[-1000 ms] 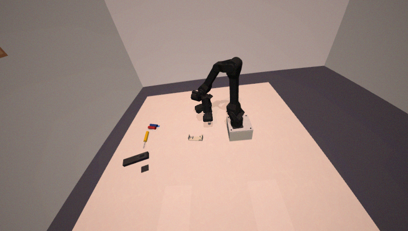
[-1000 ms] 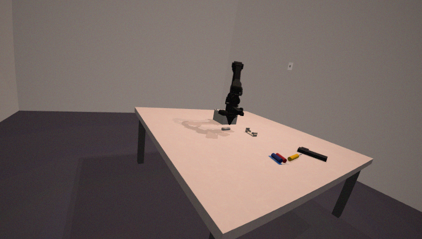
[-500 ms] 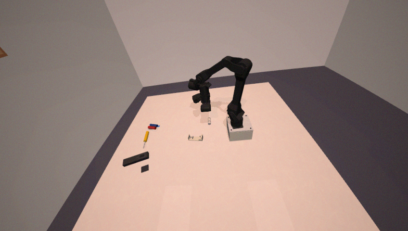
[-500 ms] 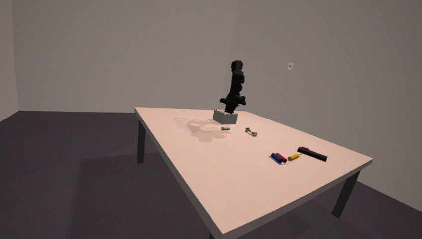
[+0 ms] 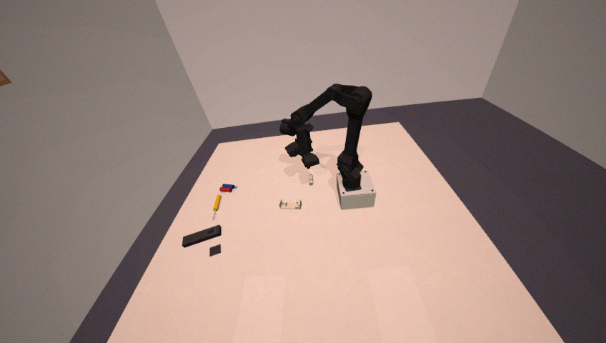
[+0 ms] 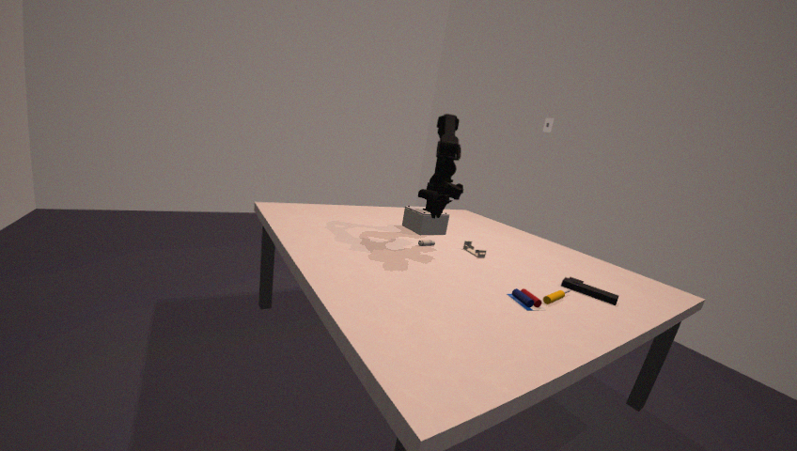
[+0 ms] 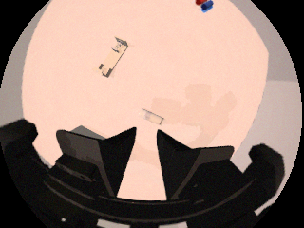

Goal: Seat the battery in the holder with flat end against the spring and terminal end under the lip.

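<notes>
The grey battery is 10 cm below my gripper tip, 1 cm to the right of it and 1 cm behind it. From my gripper tip the other things lie so: yellow screwdriver (46 cm ahead, 10 cm below, 9 cm to the left); then black remote (49 cm ahead, 24 cm to the left, 9 cm below); then black remote cover (41 cm ahead, 31 cm to the left, 11 cm below).
</notes>
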